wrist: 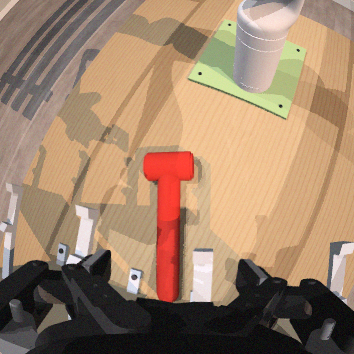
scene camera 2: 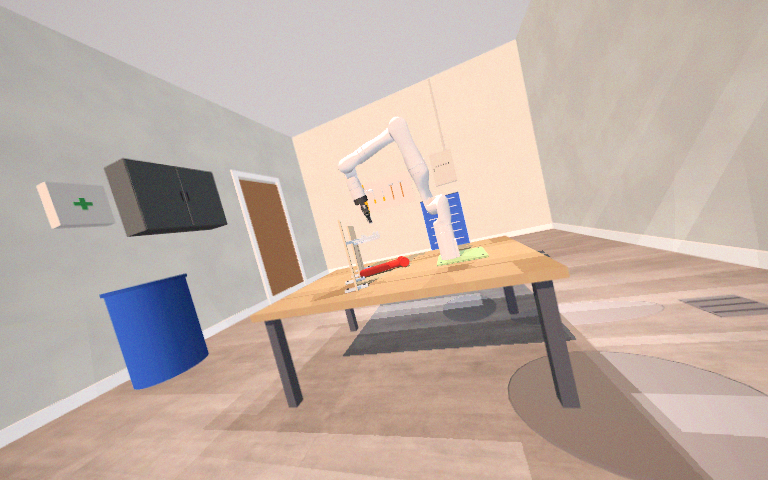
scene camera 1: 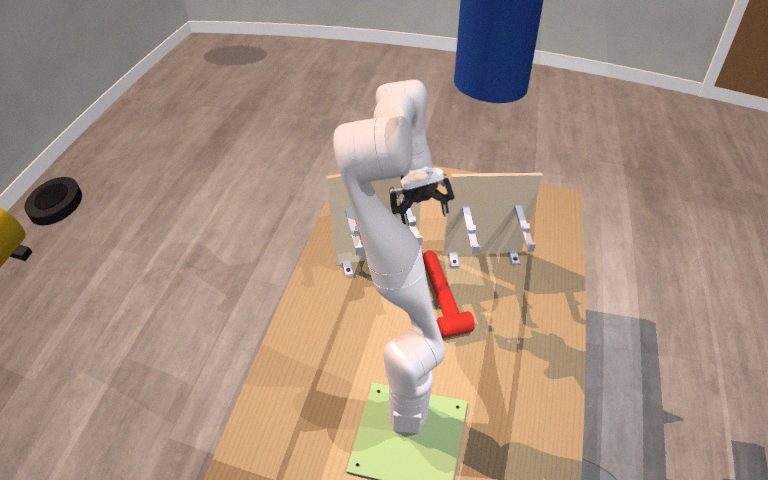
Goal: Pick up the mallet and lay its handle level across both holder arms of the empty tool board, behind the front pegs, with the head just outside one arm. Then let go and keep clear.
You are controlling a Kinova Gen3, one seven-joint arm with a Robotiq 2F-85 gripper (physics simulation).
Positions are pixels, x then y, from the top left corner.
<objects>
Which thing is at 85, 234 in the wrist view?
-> A tool board.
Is my gripper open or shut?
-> Open.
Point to a tool board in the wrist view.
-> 201, 257
</objects>
